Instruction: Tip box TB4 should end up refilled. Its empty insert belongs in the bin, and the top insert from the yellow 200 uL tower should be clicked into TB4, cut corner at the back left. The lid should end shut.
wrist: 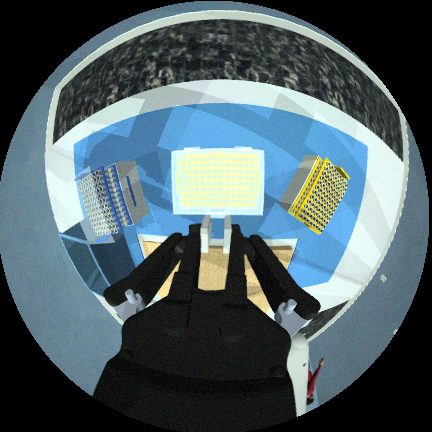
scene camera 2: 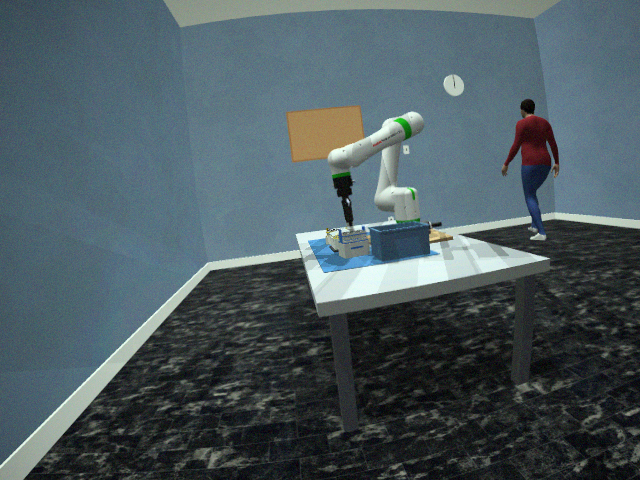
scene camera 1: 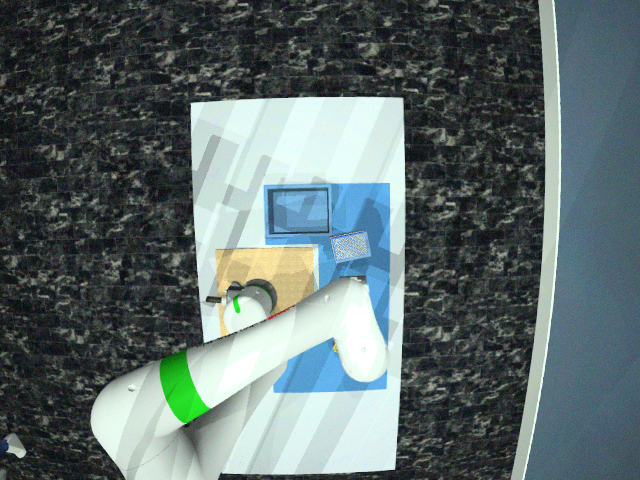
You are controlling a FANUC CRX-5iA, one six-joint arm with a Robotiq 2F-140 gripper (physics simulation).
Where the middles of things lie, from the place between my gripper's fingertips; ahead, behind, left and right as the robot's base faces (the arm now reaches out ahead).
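Positions counted from my hand: blue bin (scene camera 1: pixel 293 210), 31 cm to the left and 17 cm behind; blue-and-white tip rack (scene camera 1: pixel 352 245), 21 cm to the left and 1 cm ahead; clear lid (wrist: pixel 216 181), 6 cm ahead, 1 cm to the left and 1 cm above. Of these, going by their middles, the clear lid is the nearest to my hand and the blue bin the farthest from it.
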